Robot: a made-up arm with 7 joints. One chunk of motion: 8 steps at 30 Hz.
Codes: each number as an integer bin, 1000 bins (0 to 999) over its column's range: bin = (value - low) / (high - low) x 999, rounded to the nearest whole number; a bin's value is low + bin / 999 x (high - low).
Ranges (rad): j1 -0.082..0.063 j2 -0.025..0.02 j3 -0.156..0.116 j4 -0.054..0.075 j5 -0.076..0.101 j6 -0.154..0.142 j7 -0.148..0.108
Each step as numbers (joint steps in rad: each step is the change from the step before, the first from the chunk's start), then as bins.
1 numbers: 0.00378 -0.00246 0.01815 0.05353 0.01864 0.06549 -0.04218
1 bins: 591 500 640 833 534 741 413
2 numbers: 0.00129 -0.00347 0.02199 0.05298 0.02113 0.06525 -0.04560
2 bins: 574 478 654 828 548 740 400
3 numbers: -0.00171 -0.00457 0.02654 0.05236 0.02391 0.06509 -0.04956
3 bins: 553 454 670 824 564 739 384
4 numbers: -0.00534 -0.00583 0.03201 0.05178 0.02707 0.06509 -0.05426
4 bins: 528 426 691 819 582 739 366
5 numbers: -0.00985 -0.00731 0.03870 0.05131 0.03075 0.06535 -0.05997
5 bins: 497 393 715 816 603 740 344
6 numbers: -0.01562 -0.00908 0.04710 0.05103 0.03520 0.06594 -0.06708
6 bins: 457 353 746 813 628 742 316
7 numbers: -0.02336 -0.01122 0.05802 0.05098 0.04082 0.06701 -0.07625
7 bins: 404 306 786 813 659 746 280
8 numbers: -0.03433 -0.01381 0.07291 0.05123 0.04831 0.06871 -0.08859
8 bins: 328 248 841 815 702 752 232
